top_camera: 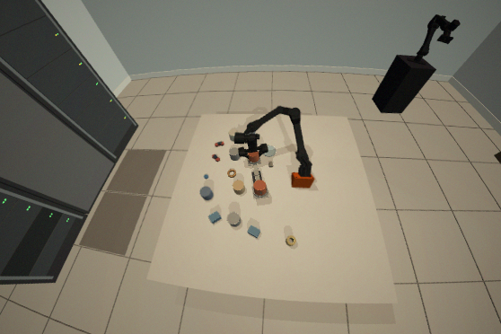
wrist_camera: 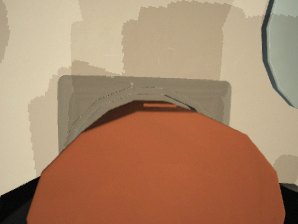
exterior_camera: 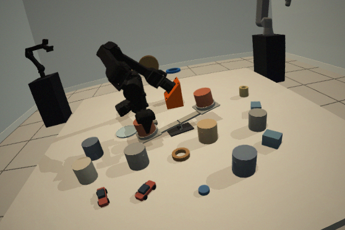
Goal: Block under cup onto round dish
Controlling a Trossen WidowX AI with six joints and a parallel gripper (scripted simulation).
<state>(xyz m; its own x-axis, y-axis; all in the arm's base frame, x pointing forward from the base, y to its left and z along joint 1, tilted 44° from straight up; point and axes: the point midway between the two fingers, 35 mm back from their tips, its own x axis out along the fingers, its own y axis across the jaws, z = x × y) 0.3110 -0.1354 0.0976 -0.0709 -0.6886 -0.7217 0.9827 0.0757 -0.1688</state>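
Right now the round dish is 110 mm behind my gripper tip, 90 mm to the right of it and 50 mm below it. From my gripper tip the other things lie so: grey block: 10 mm below.
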